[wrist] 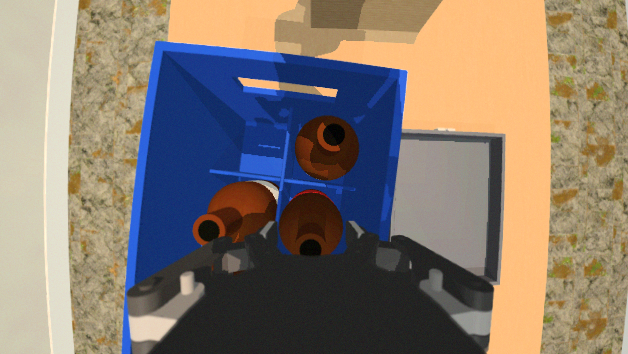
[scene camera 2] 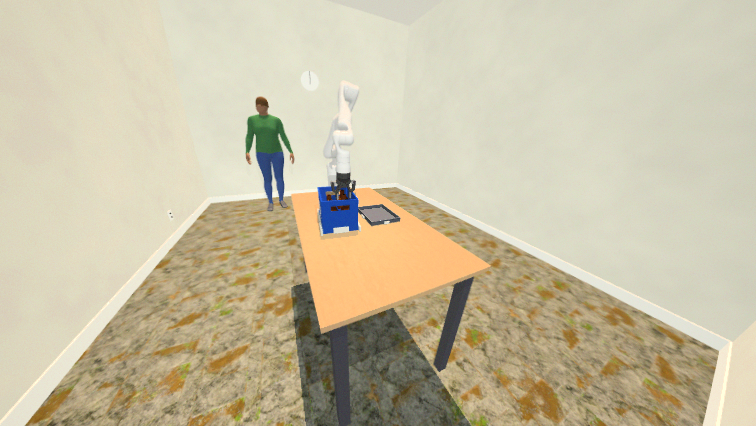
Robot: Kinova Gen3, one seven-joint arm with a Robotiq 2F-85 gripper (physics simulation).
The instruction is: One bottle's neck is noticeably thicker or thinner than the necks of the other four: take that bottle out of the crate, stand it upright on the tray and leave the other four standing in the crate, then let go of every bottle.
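Frame: origin at the arm's base, x right, y ahead, z up, level; centimetres.
Seen in the pictures: gripper, fingertip midpoint: (wrist: 311,231) (scene camera 2: 343,198).
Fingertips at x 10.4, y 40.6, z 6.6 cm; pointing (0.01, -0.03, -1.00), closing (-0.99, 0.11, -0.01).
Note:
A point is followed by its place in that frame.
The blue crate (scene camera 2: 338,219) @(y 52.8, x 18.7, z 0.4 cm) (wrist: 280,58) @(y 27.0, x 11.1, z 10.5 cm) stands on the table. In the wrist view a brown bottle (wrist: 327,162) @(y 34.4, x 8.1, z 5.6 cm) stands in a right-hand compartment. A second bottle (wrist: 311,212) @(y 39.1, x 10.3, z 5.4 cm), with some red on it, is in the compartment below it in that view. A third brown bottle (wrist: 250,197) @(y 37.0, x 16.3, z 4.9 cm), with a white part, is left of the divider. A bit of brown shows below it, mostly hidden by my gripper. My gripper (scene camera 2: 343,195) @(y 40.6, x 10.4, z 6.6 cm) (wrist: 311,231) @(y 40.6, x 10.4, z 6.6 cm) is open and empty, its fingertips on either side of the second bottle's neck, apart from it. The grey tray (scene camera 2: 379,213) @(y 42.1, x -13.8, z -6.5 cm) (wrist: 440,195) @(y 41.3, x -11.6, z -6.5 cm) holds no bottle.
The tray is beside the crate, on its right in both views. A wooden block (wrist: 380,15) @(y 11.3, x -4.0, z -4.0 cm) shows at the top edge of the wrist view, beyond the crate. A person (scene camera 2: 267,132) in a green top stands behind the table (scene camera 2: 391,259) @(y 85.8, x 8.8, z -7.0 cm), to the left of the arm.

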